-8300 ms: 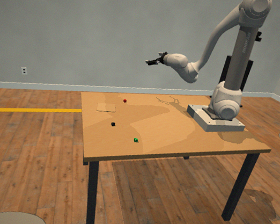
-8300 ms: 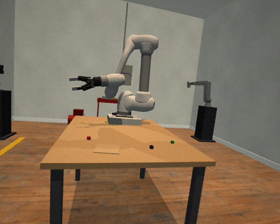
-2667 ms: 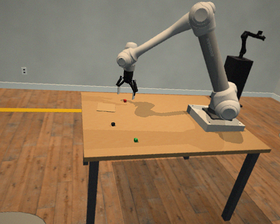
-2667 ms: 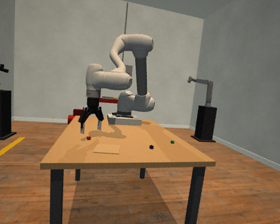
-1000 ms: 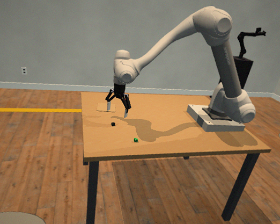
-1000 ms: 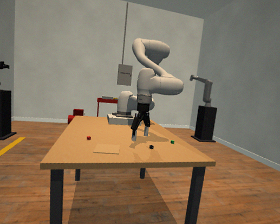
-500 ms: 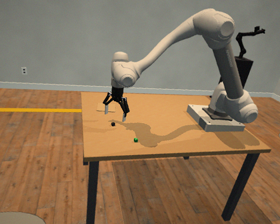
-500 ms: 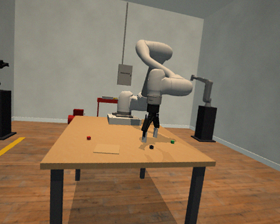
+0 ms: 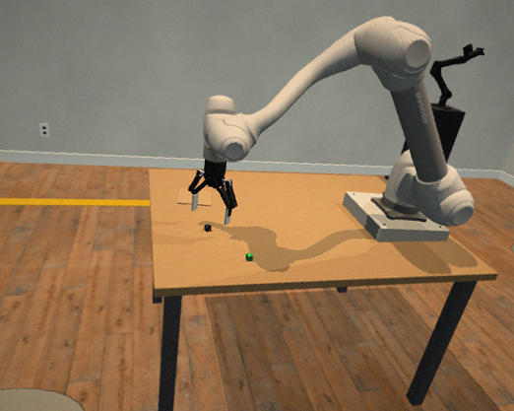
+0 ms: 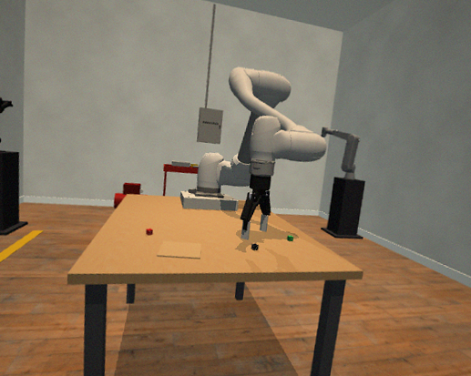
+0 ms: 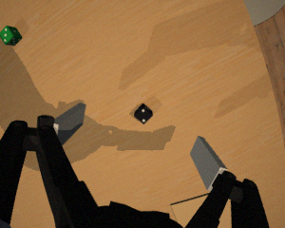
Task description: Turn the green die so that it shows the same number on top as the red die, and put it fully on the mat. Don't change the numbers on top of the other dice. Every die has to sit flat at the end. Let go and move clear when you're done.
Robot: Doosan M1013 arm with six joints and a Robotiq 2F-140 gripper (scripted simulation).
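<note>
Now: the black die 50 mm below my hand, 10 mm to the left of it and 10 mm ahead of it. Also, from my hand: green die: 200 mm to the left, 120 mm behind, 50 mm below; then tan mat: 270 mm to the right, 60 mm below, 30 mm ahead; then red die: 390 mm to the right, 130 mm behind, 50 mm below.
</note>
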